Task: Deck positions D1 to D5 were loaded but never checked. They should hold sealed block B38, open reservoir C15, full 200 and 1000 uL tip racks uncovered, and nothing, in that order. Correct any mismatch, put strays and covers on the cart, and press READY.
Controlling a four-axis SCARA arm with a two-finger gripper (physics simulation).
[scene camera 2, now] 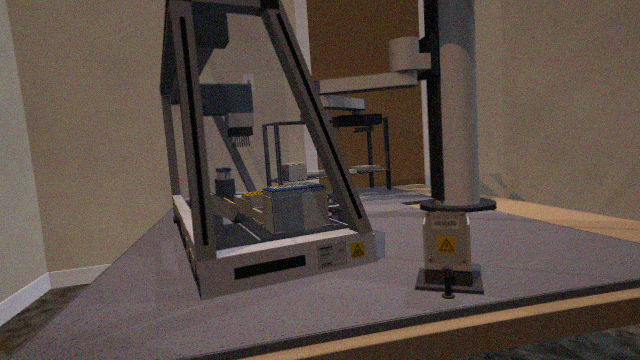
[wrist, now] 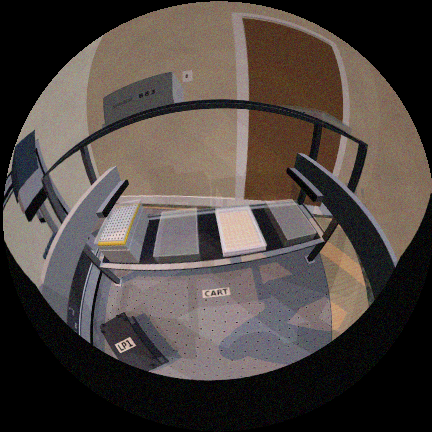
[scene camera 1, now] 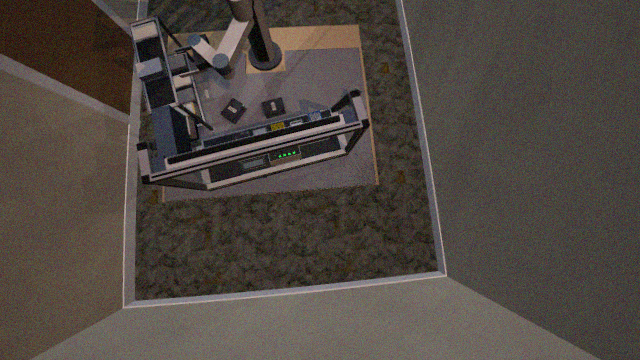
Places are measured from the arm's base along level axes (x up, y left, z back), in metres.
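Where they show: gripper, fingertip midpoint: (scene camera 2: 339,131) (wrist: 205,160) (scene camera 1: 177,63); arm's base, origin of the base link: (scene camera 2: 456,207) (scene camera 1: 265,56).
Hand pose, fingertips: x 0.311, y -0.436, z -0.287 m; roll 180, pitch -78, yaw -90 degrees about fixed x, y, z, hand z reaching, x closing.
Things, the pixels of their top centre, and the offset from my fingertips. "spot": a spot on its surface instead.
- yellow-rimmed tip rack, middle of its top: (wrist: 116,218) (scene camera 1: 183,110) dx -0.127, dy -0.048, dz -0.217 m
- translucent grey cover-like box, middle of its top: (wrist: 176,228) (scene camera 1: 183,96) dx -0.173, dy -0.081, dz -0.091 m
- white plate-like piece with a cream top, middle of its top: (wrist: 238,224) (scene camera 1: 180,79) dx -0.181, dy -0.114, dz +0.035 m
- translucent grey box, middle of its top: (wrist: 290,215) (scene camera 2: 364,165) (scene camera 1: 175,62) dx -0.173, dy -0.146, dz +0.161 m
- small white-topped piece, middle of its top: (scene camera 1: 298,129) dx -0.209, dy +0.651, dz -0.361 m
- deck's slanted frame post, middle of its top: (scene camera 2: 182,16) dx +0.155, dy +0.981, dz -0.521 m
- cart's dark upper rail, surface spot: (wrist: 215,104) spot: dx +0.048, dy -0.053, dz +0.002 m
- dark nest labelled LP1, middle of its top: (wrist: 121,344) (scene camera 1: 231,108) dx -0.238, dy +0.206, dz -0.167 m
My gripper (wrist: 205,160) is open and empty. In the wrist view its two fingers stand wide apart above and before the cart (wrist: 215,263). On the cart shelf, left to right, are a yellow-rimmed tip rack (wrist: 120,224), a translucent grey cover-like box (wrist: 176,235), a white plate-like piece with a cream top (wrist: 241,231) and another translucent grey box (wrist: 292,222). On the deck stand a blue-rimmed tip rack (scene camera 1: 314,116) (scene camera 2: 295,210) and a yellow rack (scene camera 1: 277,126) (scene camera 2: 252,193), with a small white-topped piece (scene camera 1: 296,122) between them. Deck labels and READY are unreadable.
The deck's slanted frame post (scene camera 2: 192,130) and the pipetting head (scene camera 2: 240,125) rise around the deck. The cart's dark upper rail (wrist: 215,104) and posts bound its shelf. A dark nest labelled LP1 (wrist: 112,332) sits before the cart. Green lights (scene camera 1: 287,154) show on the deck's front.
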